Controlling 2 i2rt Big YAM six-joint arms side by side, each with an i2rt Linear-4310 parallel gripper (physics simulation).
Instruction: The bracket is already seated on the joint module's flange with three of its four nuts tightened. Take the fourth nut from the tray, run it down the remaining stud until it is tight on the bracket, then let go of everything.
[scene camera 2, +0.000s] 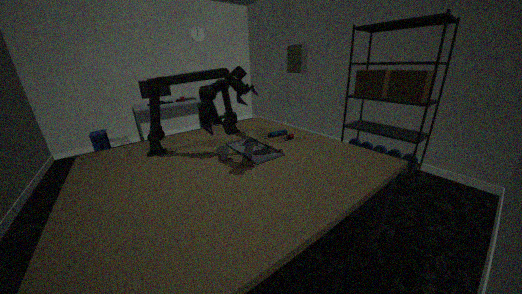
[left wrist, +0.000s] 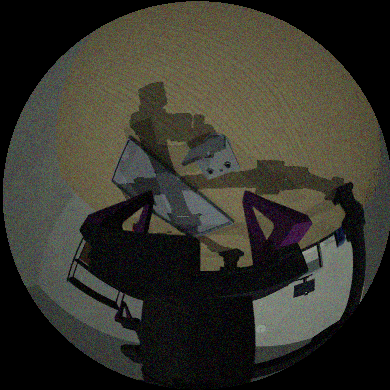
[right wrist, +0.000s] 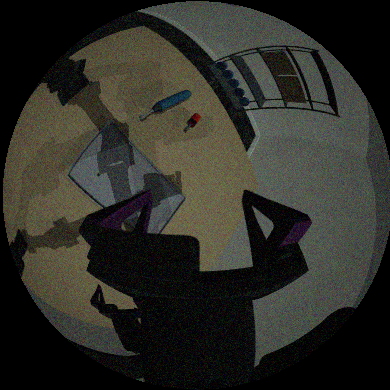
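Seen in the pictures: left gripper, fingertip midpoint: (scene camera 2: 220, 134) (left wrist: 197, 195); right gripper, fingertip midpoint: (scene camera 2: 252, 100) (left wrist: 136, 298) (right wrist: 196, 194); left arm's base at its link origin: (scene camera 2: 232, 132) (left wrist: 231, 252) (right wrist: 72, 88); right arm's base at its link origin: (scene camera 2: 157, 153) (left wrist: 342, 191).
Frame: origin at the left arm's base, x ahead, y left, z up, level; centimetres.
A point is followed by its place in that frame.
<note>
The joint module with the bracket (scene camera 2: 224, 151) @[x 54.8, y -29.2, z 7.4 cm] (left wrist: 220, 166) @[x 49.3, y -29.2, z 6.6 cm] shows as a grey plate with dark round spots and a raised grey part; which stud lacks a nut cannot be told. The slate-grey tray (scene camera 2: 270, 156) @[x 64.5, y -2.3, z 0.4 cm] (left wrist: 126, 167) @[x 64.3, y -4.7, z 0.4 cm] (right wrist: 81, 175) @[x 31.6, y -13.8, z 0.4 cm] lies beside it, crossed by arm shadows. A tiny dark spot (right wrist: 98, 175) @[x 36.4, y -9.7, z 0.9 cm] lies on the tray; whether it is the nut is unclear. My left gripper (scene camera 2: 218, 126) @[x 53.2, y -30.1, z 18.1 cm] (left wrist: 197, 195) @[x 53.2, y -30.1, z 18.1 cm] is open and empty, above the area of the module and tray. My right gripper (scene camera 2: 250, 98) @[x 43.9, y -1.7, z 33.5 cm] (right wrist: 196, 194) @[x 43.9, y -1.7, z 33.5 cm] is open and empty, higher up, beyond the tray.
A blue-handled screwdriver (scene camera 2: 277, 133) @[x 34.4, y 25.4, z 2.6 cm] (right wrist: 172, 101) @[x 33.6, y 24.8, z 3.8 cm] and a short red-and-black tool (scene camera 2: 290, 136) @[x 46.7, y 29.1, z 2.5 cm] (right wrist: 195, 120) @[x 45.4, y 29.4, z 3.2 cm] lie on the wooden table (scene camera 2: 175, 210) @[x 84.9, y -64.3, z 0.0 cm] behind the tray. A shelf rack (scene camera 2: 405, 23) stands beyond the table at the right. The picture is dark and grainy.
</note>
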